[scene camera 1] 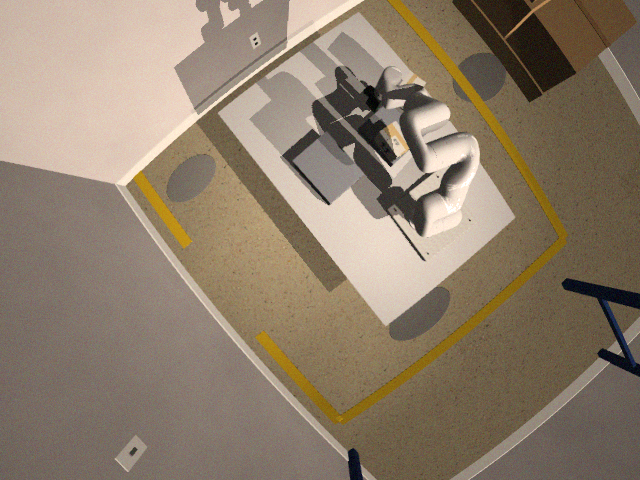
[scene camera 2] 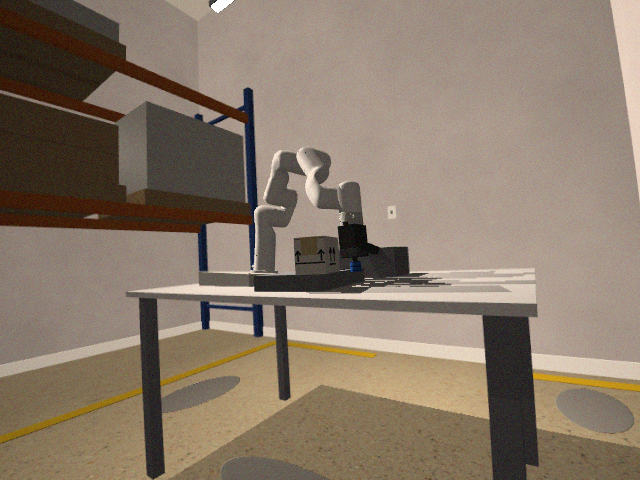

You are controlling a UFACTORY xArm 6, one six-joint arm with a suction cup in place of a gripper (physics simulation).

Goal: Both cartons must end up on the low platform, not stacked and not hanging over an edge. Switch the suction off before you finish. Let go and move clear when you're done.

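Places are measured from the arm's base along level axes (x ahead, y up, z right), in metres.
Pixels of known places: hand, its tool point: (scene camera 2: pixel 356 271); arm's base, origin of its link: (scene camera 2: pixel 264 272).
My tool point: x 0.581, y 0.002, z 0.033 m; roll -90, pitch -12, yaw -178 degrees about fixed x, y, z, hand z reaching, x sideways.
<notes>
For each thing: its top centre in the pictures, then the offset to it from my tool point. "spot": a spot on its surface instead. Level surfaces: height alone.
- low dark platform, centre of its top: (scene camera 2: pixel 312 271) (scene camera 1: pixel 399 124) dx -0.129, dy +0.007, dz +0.072 m
- small tan piece, a spot on its surface: (scene camera 1: pixel 413 79) spot: dx +0.010, dy +0.111, dz +0.180 m
- plain grey box, centre of its top: (scene camera 2: pixel 373 248) (scene camera 1: pixel 328 166) dx -0.182, dy +0.079, dz -0.342 m
- white table, height of its surface: dy -0.041 m
A carton (scene camera 1: pixel 397 137) (scene camera 2: pixel 310 264) with tan tape and printed arrows stands upright on the low dark platform (scene camera 2: pixel 289 283). My gripper (scene camera 2: pixel 355 267) is a blue suction cup under a black body. In scene camera 2 it is low, right of this carton, at the platform's right end; I cannot tell whether it touches anything. In scene camera 1 the cup is hidden and the black body shows below the wrist. A small tan piece (scene camera 1: pixel 413 79) shows beside the wrist, mostly hidden by the arm; I cannot tell whether it is the second carton. No second carton shows clearly in scene camera 2.
A plain grey box (scene camera 1: pixel 326 167) (scene camera 2: pixel 395 260) stands on the white table (scene camera 1: pixel 356 258) (scene camera 2: pixel 439 298), behind the platform in scene camera 2. The arm's base plate (scene camera 2: pixel 224 279) is left of the platform. A tall rack (scene camera 2: pixel 250 155) with boxes stands at the left.
</notes>
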